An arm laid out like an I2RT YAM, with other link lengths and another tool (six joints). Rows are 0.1 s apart.
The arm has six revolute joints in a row. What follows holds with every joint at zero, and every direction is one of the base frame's. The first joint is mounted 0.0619 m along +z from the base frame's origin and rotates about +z. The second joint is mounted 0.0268 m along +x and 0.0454 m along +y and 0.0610 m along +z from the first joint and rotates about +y. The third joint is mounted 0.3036 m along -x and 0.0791 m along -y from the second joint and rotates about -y. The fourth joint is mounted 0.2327 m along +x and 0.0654 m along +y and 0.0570 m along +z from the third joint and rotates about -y. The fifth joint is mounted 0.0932 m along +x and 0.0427 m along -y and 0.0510 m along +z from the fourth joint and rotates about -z. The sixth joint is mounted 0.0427 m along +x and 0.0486 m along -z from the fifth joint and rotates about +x. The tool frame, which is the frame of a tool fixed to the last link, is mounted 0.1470 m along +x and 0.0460 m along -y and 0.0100 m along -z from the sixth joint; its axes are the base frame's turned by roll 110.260, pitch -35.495 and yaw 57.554 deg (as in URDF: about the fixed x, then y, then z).
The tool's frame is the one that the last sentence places.
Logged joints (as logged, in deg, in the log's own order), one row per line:
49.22 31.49 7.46 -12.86 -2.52 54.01
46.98 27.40 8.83 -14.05 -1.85 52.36
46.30 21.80 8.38 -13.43 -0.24 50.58
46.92 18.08 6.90 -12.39 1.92 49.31
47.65 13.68 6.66 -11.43 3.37 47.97
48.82 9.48 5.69 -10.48 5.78 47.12
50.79 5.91 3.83 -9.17 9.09 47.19
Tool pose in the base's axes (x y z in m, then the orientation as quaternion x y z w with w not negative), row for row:
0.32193 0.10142 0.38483 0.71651 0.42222 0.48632 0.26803
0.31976 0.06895 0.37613 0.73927 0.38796 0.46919 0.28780
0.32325 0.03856 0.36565 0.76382 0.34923 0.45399 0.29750
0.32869 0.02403 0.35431 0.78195 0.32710 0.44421 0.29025
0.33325 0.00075 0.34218 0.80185 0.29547 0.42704 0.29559
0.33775 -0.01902 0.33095 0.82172 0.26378 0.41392 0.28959
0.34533 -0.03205 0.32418 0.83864 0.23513 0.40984 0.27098
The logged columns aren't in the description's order. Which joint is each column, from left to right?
Columns, left to right: joint 2, joint 1, joint 5, joint 4, joint 6, joint 3.
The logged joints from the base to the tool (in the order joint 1, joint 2, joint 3, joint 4, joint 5, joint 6), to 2 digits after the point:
31.49 49.22 54.01 -12.86 7.46 -2.52
27.40 46.98 52.36 -14.05 8.83 -1.85
21.80 46.30 50.58 -13.43 8.38 -0.24
18.08 46.92 49.31 -12.39 6.90 1.92
13.68 47.65 47.97 -11.43 6.66 3.37
9.48 48.82 47.12 -10.48 5.69 5.78
5.91 50.79 47.19 -9.17 3.83 9.09

